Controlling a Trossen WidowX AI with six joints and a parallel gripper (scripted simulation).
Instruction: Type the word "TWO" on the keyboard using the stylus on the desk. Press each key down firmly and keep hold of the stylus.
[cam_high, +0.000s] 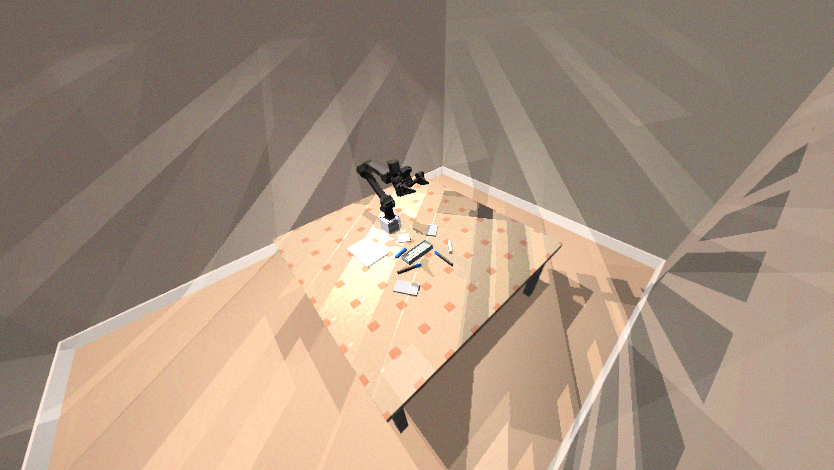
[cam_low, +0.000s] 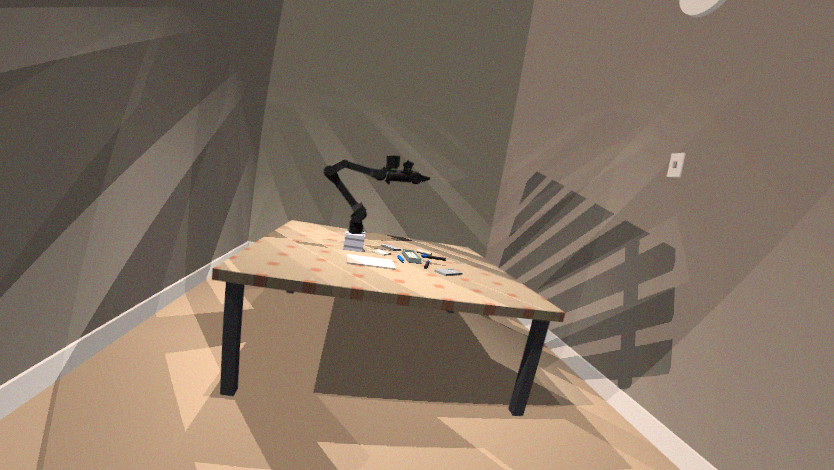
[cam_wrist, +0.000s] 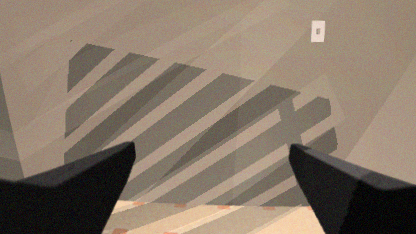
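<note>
My gripper tip is 90 mm past the blue stylus, 140 mm to the left of it and 420 mm above it. Round my gripper tip: grey stylus tip: 90 mm behind, 170 mm to the right, 420 mm below; then small white pad: 180 mm behind, 430 mm below; then grey notepad: 110 mm ahead, 260 mm to the right, 430 mm below.
</note>
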